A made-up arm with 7 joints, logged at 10 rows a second.
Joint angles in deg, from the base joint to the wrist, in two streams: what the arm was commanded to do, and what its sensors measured. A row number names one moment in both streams.
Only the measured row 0 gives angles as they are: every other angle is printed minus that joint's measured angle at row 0.
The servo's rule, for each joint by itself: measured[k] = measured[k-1] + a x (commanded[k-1-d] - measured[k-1]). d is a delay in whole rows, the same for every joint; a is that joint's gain. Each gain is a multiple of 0.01, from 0.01 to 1. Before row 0 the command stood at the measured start. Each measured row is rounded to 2 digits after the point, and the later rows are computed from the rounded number. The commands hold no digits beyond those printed.
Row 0, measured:
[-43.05 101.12 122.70 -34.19 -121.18 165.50 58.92]
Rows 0 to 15, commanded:
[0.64 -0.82 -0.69 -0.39 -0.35 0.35 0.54]
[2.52 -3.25 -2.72 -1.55 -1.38 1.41 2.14]
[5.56 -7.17 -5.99 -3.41 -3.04 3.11 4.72]
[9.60 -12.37 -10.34 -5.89 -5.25 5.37 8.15]
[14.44 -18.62 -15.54 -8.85 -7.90 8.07 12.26]
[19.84 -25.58 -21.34 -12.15 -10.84 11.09 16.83]
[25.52 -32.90 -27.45 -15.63 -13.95 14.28 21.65]
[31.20 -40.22 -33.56 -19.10 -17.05 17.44 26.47]
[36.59 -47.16 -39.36 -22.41 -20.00 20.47 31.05]
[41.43 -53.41 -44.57 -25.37 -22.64 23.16 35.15]
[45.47 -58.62 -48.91 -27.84 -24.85 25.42 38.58]
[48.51 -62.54 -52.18 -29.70 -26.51 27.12 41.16]
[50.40 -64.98 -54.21 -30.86 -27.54 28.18 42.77]
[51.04 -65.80 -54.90 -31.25 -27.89 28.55 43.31]
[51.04 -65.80 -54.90 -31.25 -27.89 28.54 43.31]
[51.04 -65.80 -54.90 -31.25 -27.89 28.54 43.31]
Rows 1 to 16, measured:
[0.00 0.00 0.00 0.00 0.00 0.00 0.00]
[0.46 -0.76 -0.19 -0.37 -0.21 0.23 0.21]
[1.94 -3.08 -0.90 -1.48 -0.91 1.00 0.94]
[4.55 -6.88 -2.33 -3.29 -2.19 2.37 2.38]
[8.19 -11.99 -4.57 -5.73 -4.03 4.32 4.57]
[12.69 -18.16 -7.64 -8.66 -6.35 6.76 7.49]
[17.84 -25.06 -11.48 -11.94 -9.04 9.57 11.04]
[23.37 -32.35 -15.95 -15.41 -11.99 12.63 15.07]
[29.01 -39.67 -20.88 -18.88 -15.03 15.76 19.40]
[34.47 -46.64 -26.05 -22.20 -18.01 18.82 23.83]
[39.48 -52.94 -31.24 -25.18 -20.79 21.64 28.13]
[43.79 -58.22 -36.19 -27.68 -23.23 24.10 32.10]
[47.19 -62.24 -40.67 -29.58 -25.20 26.06 35.54]
[49.50 -64.79 -44.46 -30.78 -26.60 27.44 38.29]
[50.61 -65.73 -47.38 -31.22 -27.37 28.16 40.20]
[50.92 -65.80 -49.49 -31.25 -27.68 28.41 41.38]
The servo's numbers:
d 1
a 0.72 0.93 0.28 0.94 0.60 0.65 0.38

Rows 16 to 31, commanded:
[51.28 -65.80 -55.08 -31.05 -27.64 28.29 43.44]
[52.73 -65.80 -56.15 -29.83 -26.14 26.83 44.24]
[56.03 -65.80 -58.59 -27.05 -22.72 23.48 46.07]
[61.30 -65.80 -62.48 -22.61 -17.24 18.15 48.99]
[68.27 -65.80 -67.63 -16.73 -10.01 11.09 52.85]
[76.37 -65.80 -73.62 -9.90 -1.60 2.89 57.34]
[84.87 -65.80 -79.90 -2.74 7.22 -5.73 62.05]
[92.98 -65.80 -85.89 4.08 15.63 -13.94 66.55]
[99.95 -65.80 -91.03 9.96 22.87 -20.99 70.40]
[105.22 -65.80 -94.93 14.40 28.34 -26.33 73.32]
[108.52 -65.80 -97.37 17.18 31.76 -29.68 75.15]
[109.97 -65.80 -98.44 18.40 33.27 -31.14 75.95]
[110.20 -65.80 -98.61 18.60 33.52 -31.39 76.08]
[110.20 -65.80 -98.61 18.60 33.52 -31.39 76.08]
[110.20 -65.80 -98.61 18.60 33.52 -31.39 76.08]
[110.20 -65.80 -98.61 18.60 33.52 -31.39 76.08]
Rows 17 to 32, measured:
[51.01 -65.80 -51.00 -31.25 -27.81 28.49 42.11]
[51.20 -65.80 -52.14 -31.06 -27.71 28.36 42.62]
[52.30 -65.80 -53.26 -29.90 -26.77 27.37 43.24]
[54.99 -65.80 -54.75 -27.22 -24.34 24.84 44.32]
[59.53 -65.80 -56.91 -22.89 -20.08 20.49 46.09]
[65.82 -65.80 -59.91 -17.10 -14.04 14.38 48.66]
[73.42 -65.80 -63.75 -10.33 -6.58 6.91 51.96]
[81.66 -65.80 -68.27 -3.20 1.70 -1.31 55.79]
[89.81 -65.80 -73.20 3.64 10.06 -9.52 59.88]
[97.11 -65.80 -78.19 9.58 17.75 -16.98 63.88]
[102.95 -65.80 -82.88 14.11 24.10 -23.06 67.47]
[106.96 -65.80 -86.94 17.00 28.70 -27.36 70.39]
[109.13 -65.80 -90.16 18.32 31.44 -29.82 72.50]
[109.90 -65.80 -92.53 18.58 32.69 -30.84 73.86]
[110.12 -65.80 -94.23 18.60 33.19 -31.20 74.70]
[110.18 -65.80 -95.46 18.60 33.39 -31.32 75.22]

